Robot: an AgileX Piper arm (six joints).
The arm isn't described. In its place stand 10 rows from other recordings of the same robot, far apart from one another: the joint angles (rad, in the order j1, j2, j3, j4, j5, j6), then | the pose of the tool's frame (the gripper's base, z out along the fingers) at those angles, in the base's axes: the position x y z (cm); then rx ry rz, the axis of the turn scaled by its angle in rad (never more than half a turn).
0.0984, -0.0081, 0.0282, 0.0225, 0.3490, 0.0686 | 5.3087, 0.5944, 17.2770, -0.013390, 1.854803, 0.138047
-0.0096, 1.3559, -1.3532, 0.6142, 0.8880, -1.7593 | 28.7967, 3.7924, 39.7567, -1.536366, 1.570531, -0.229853
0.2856, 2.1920, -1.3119, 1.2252, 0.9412, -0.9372 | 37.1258, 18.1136, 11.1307, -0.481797, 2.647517, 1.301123
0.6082, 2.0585, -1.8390, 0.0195, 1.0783, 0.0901 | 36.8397, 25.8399, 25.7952, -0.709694, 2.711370, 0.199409
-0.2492, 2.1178, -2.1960, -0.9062, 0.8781, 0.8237 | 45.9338, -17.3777, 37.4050, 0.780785, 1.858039, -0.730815
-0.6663, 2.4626, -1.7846, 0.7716, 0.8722, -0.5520 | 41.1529, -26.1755, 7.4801, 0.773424, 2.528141, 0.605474
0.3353, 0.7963, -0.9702, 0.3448, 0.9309, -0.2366 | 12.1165, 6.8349, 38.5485, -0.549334, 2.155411, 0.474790
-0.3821, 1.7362, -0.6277, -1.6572, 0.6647, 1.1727 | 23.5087, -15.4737, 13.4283, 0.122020, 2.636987, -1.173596
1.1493, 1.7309, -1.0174, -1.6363, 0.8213, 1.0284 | 20.4656, 29.3972, 23.3663, -1.208271, 1.566229, -0.537431
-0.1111, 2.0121, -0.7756, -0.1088, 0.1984, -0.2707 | 29.6360, -3.5021, 5.3342, -0.385077, 2.901708, -0.110096
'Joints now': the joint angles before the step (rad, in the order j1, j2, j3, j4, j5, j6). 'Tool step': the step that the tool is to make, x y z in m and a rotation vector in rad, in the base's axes. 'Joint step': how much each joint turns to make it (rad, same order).
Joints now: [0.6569, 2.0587, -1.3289, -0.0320, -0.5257, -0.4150]
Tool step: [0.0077, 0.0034, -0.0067, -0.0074, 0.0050, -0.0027]
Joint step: [-0.0045, 0.0358, -0.0365, -0.0034, 0.0093, 0.0001]
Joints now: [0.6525, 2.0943, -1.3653, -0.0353, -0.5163, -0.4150]
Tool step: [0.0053, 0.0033, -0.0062, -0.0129, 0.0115, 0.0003]
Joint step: [-0.0015, 0.0280, -0.0294, -0.0040, 0.0184, 0.0003]
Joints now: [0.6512, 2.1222, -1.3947, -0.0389, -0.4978, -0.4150]
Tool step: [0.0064, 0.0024, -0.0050, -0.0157, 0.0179, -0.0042]
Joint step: [-0.0039, 0.0261, -0.0351, -0.0013, 0.0328, 0.0001]
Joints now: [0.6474, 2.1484, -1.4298, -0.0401, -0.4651, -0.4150]
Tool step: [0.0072, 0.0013, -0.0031, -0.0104, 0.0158, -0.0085]
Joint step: [-0.0063, 0.0235, -0.0376, 0.0019, 0.0329, 0.0004]
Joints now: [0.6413, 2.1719, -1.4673, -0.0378, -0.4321, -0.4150]
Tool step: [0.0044, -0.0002, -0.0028, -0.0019, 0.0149, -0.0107]
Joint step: [-0.0048, 0.0142, -0.0193, 0.0094, 0.0182, 0.0000]
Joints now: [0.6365, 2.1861, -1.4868, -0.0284, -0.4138, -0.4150]
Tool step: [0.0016, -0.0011, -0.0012, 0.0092, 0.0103, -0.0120]
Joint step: [-0.0024, 0.0038, -0.0029, 0.0166, 0.0019, 0.0000]
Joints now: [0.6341, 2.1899, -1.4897, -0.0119, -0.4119, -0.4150]
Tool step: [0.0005, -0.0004, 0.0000, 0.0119, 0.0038, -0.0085]
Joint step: [-0.0002, 0.0009, -0.0001, 0.0145, -0.0048, 0.0000]
